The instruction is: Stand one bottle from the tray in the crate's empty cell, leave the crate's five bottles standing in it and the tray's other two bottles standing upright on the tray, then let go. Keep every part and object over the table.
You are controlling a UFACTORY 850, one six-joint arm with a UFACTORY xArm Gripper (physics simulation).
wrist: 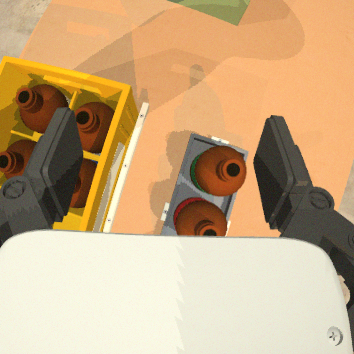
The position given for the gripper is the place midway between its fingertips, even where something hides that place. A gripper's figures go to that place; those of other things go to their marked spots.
Labels:
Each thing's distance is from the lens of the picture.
gripper [168,132]: 0.13 m
pale crate rail [144,108]: 0.49 m

